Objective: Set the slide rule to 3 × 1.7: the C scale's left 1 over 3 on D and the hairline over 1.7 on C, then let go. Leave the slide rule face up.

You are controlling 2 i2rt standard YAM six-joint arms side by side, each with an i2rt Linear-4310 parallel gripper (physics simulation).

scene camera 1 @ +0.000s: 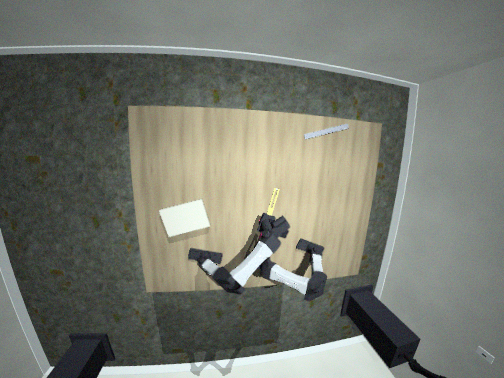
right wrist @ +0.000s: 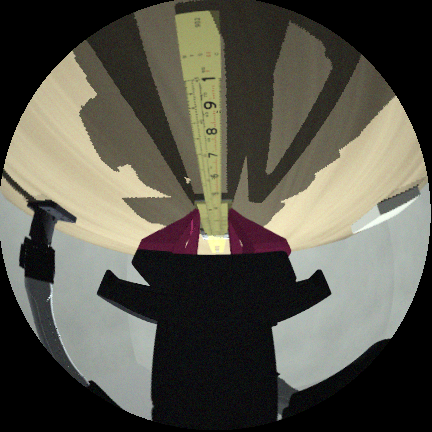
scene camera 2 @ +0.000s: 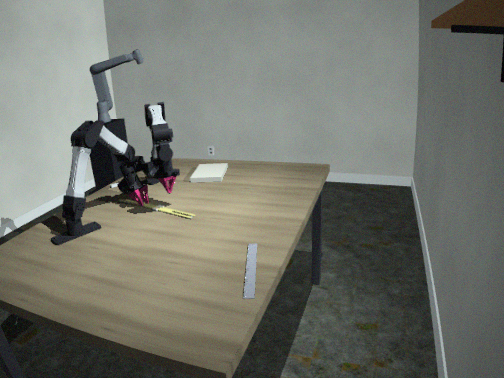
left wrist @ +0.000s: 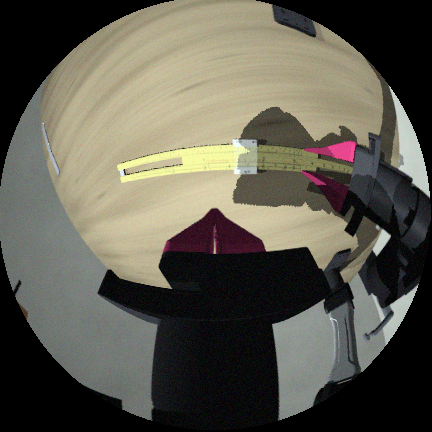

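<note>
The yellow slide rule (scene camera 1: 273, 201) (scene camera 2: 176, 213) (left wrist: 210, 152) (right wrist: 211, 120) lies face up, its scales showing. Its slide is offset, leaving an open slot at the picture-left end in the left wrist view and sticking out past the stock in the right wrist view. The clear cursor (left wrist: 245, 156) sits near mid-stock; its hairline reading is too small to tell. My right gripper (scene camera 2: 144, 204) (left wrist: 304, 160) (right wrist: 213, 212) is shut on the stock's long edges near the end where the slide sticks out. My left gripper (scene camera 2: 170, 192) (left wrist: 213, 213) is shut and empty, above and beside the rule.
A white box (scene camera 1: 184, 218) (scene camera 2: 209, 172) stands at the left of scene camera 1. A grey ruler-like bar (scene camera 1: 326, 132) (scene camera 2: 250, 271) (left wrist: 50, 149) lies near the table's far edge there. The two arms cross close together over the wooden table (scene camera 1: 200, 150) (scene camera 2: 175, 280).
</note>
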